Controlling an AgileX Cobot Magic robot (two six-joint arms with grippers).
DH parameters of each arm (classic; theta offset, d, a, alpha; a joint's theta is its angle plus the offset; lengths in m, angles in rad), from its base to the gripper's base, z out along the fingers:
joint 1: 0 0.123 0 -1.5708
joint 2: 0.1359 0 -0.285 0
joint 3: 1.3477 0 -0.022 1.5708
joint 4: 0 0.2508 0 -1.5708
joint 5: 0 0 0.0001 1.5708
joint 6: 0 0.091 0 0
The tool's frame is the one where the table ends.
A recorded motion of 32 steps. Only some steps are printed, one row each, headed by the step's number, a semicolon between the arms.
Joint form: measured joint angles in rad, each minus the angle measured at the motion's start. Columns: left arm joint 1, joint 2, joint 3, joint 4, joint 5, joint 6; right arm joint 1, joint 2, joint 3, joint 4, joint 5, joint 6.
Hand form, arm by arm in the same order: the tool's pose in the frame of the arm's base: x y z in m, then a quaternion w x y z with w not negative. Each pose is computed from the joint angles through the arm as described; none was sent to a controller.
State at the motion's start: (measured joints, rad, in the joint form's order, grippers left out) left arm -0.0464 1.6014 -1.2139 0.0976 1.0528 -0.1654; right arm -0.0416 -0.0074 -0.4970 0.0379 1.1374 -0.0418
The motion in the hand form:
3: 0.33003 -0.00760 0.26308 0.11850 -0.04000 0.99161 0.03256; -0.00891 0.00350 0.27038 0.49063 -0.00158 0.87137 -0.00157
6: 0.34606 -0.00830 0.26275 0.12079 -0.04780 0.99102 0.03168; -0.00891 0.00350 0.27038 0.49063 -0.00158 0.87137 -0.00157
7: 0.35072 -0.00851 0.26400 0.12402 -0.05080 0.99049 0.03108; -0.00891 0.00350 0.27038 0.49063 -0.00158 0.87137 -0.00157
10: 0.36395 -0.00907 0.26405 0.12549 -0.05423 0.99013 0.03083; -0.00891 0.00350 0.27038 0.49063 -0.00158 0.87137 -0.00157
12: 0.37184 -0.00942 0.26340 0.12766 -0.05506 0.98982 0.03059; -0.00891 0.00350 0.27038 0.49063 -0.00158 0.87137 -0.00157
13: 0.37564 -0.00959 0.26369 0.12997 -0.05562 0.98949 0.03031; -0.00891 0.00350 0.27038 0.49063 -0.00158 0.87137 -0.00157
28: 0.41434 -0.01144 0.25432 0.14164 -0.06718 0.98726 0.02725; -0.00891 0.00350 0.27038 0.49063 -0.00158 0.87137 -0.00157
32: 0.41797 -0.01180 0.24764 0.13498 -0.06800 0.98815 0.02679; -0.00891 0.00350 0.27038 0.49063 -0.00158 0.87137 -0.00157
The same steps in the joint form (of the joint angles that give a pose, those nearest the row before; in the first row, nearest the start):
3: 0.0000 0.0546 -0.0687 0.0000 0.0022 0.0000; 0.0000 0.0000 0.0000 0.0000 0.0000 0.0000
6: 0.0000 0.1090 -0.1368 0.0000 0.0118 -0.0147; 0.0000 0.0000 0.0000 0.0000 0.0000 0.0000
7: 0.0000 0.1225 -0.1592 0.0000 0.0143 -0.0203; 0.0000 0.0000 0.0000 0.0000 0.0000 0.0000
10: 0.0000 0.1680 -0.2206 0.0000 0.0275 -0.0259; 0.0000 0.0000 0.0000 0.0000 0.0000 0.0000
12: 0.0000 0.1950 -0.2551 0.0000 0.0307 -0.0272; 0.0000 0.0000 0.0000 0.0000 0.0000 0.0000
13: 0.0000 0.2069 -0.2727 0.0000 0.0317 -0.0280; 0.0000 0.0000 0.0000 0.0000 0.0000 0.0000
28: 0.0000 0.3460 -0.4400 -0.0009 0.0368 -0.0498; 0.0000 0.0000 0.0000 0.0000 0.0000 0.0000
32: 0.0000 0.3672 -0.4479 -0.0033 0.0368 -0.0511; 0.0000 0.0000 0.0000 0.0000 0.0000 0.0000

